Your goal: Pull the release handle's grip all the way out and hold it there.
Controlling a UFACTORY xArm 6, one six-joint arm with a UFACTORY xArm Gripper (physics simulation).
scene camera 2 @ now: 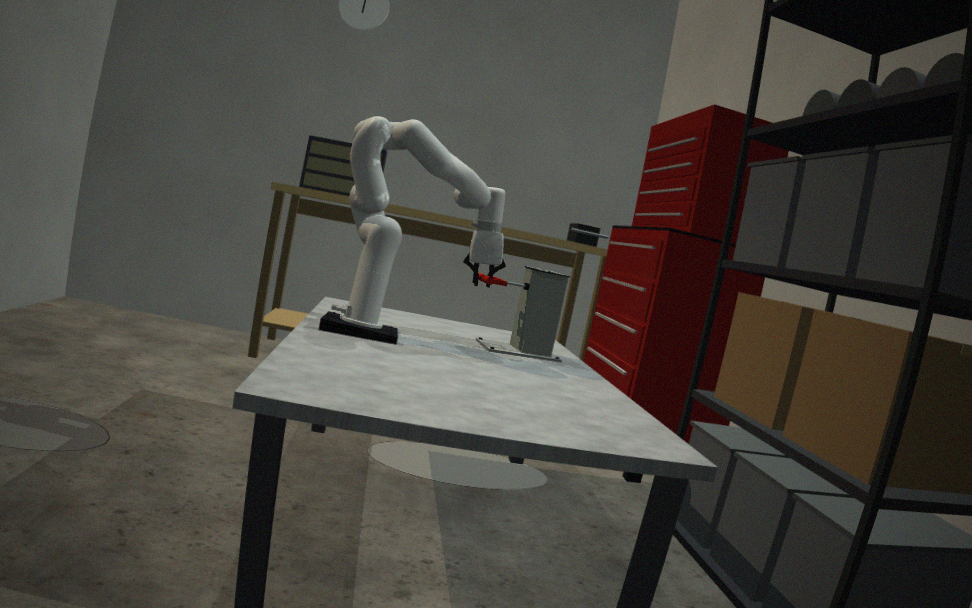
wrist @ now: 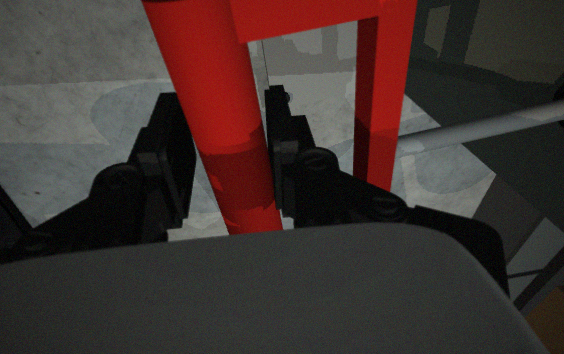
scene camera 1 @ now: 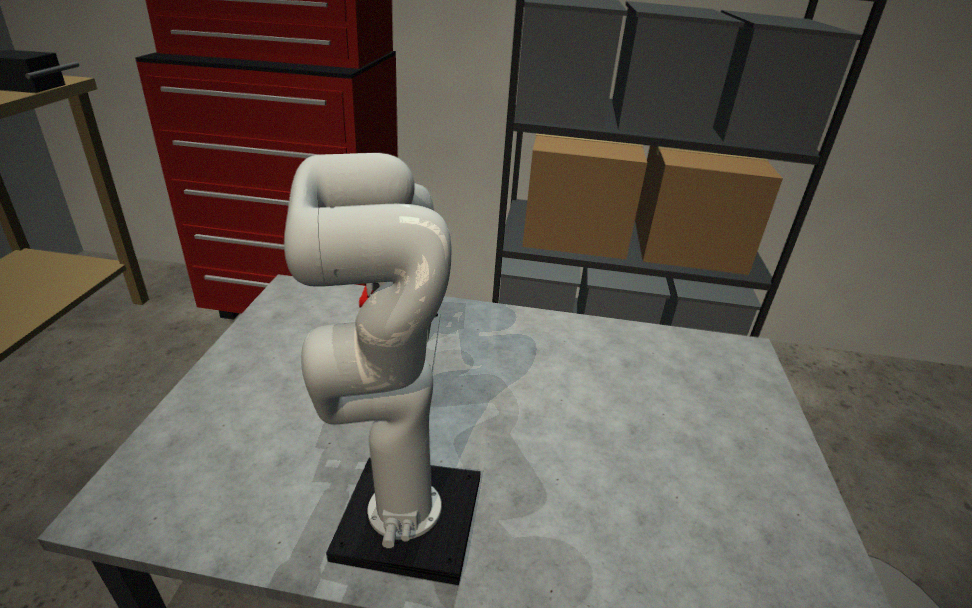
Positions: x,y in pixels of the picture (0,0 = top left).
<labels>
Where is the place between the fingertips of my gripper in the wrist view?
At 228,122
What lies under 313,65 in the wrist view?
A bolted base plate.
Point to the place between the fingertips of my gripper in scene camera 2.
At 481,286
</labels>
